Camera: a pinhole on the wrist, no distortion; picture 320 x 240 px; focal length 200.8 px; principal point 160.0 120.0 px. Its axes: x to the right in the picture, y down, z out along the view. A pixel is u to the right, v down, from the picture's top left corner.
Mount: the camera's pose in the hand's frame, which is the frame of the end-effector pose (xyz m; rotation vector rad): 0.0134 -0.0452 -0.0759 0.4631 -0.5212 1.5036
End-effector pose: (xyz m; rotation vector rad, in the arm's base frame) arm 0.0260 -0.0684 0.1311 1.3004 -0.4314 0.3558
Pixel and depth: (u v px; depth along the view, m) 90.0 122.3 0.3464
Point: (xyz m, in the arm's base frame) 0.1770 -0.2783 -0.1351
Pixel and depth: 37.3 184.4 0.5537
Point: 0.1590 -0.3819 -0.4658
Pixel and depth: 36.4 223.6 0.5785
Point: 0.0655 -0.3951 -0.5473
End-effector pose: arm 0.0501 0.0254 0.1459 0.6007 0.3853 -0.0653
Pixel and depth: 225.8 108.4 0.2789
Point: 0.1124 -0.2003 0.2198
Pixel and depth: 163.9 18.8 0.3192
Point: 0.2246 -0.2645 0.1052
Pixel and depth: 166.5 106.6 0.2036
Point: 0.0717 -0.1578 0.1228
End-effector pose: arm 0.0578 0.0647 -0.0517 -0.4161 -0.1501 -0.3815
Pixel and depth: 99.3 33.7 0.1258
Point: 0.0561 -0.0816 0.0217
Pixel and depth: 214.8 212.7 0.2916
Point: -0.1352 0.0670 0.1570
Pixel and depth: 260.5 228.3 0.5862
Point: -0.3342 0.2840 0.4376
